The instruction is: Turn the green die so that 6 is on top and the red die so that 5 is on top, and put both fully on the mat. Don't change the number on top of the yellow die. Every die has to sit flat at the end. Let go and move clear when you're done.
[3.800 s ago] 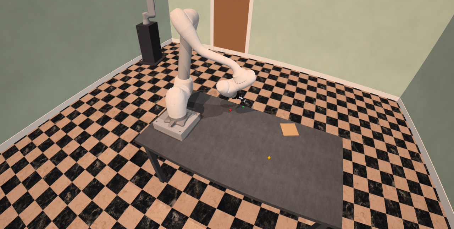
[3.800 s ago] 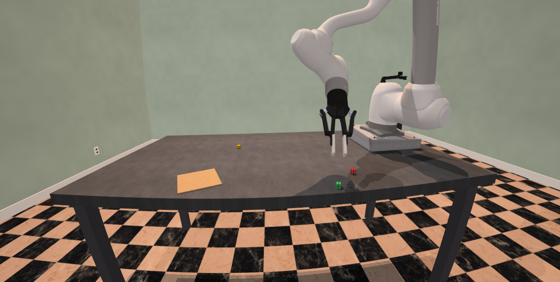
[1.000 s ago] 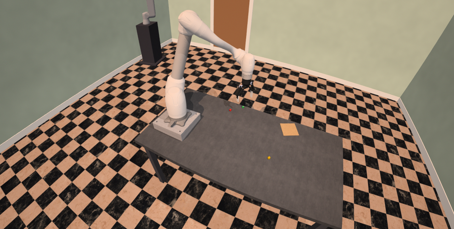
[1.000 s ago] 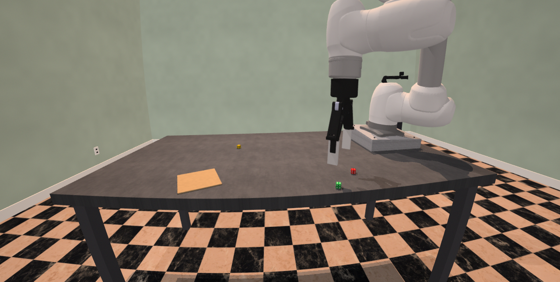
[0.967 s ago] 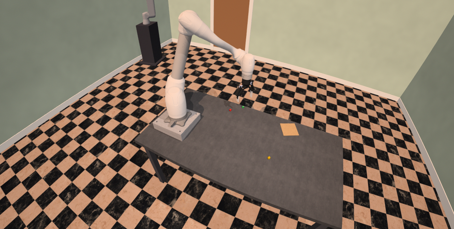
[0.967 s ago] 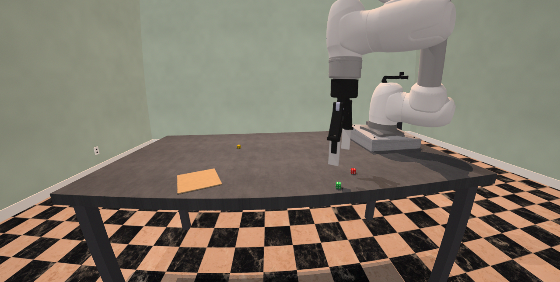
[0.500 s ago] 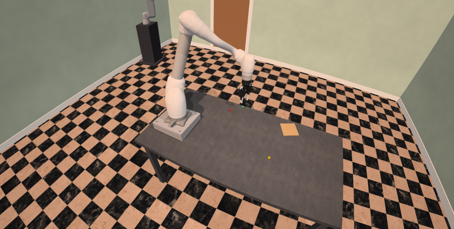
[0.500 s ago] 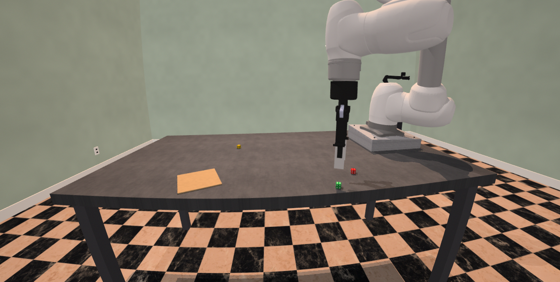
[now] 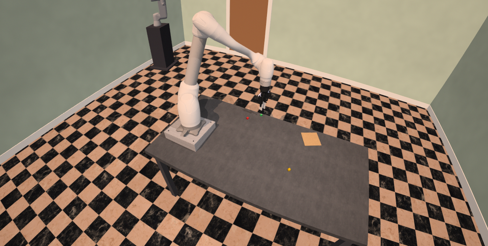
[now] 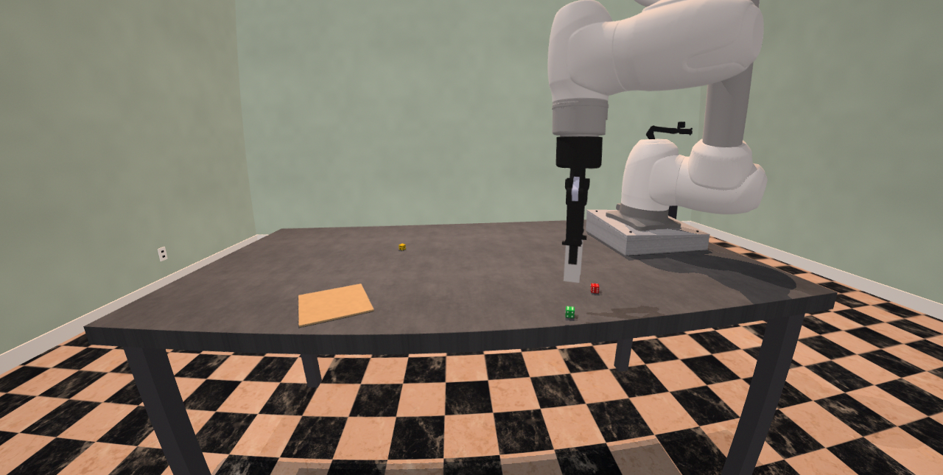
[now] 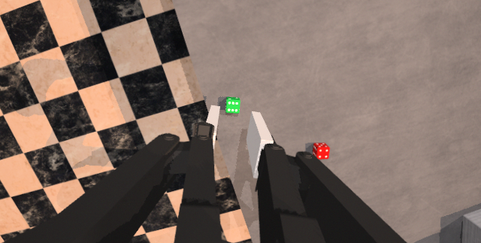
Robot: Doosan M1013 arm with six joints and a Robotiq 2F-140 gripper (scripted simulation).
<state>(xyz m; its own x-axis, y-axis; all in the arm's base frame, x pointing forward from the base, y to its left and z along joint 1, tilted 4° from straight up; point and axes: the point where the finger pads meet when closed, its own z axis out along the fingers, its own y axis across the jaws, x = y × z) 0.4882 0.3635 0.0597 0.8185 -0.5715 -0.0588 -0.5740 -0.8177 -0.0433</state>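
Right now the green die is 100 mm below my hand. Also, from my hand: yellow die: 510 mm to the right, 300 mm ahead, 100 mm below; then red die: 110 mm behind, 100 mm below, 80 mm to the right; then orange mat: 450 mm ahead, 160 mm to the right, 110 mm below.
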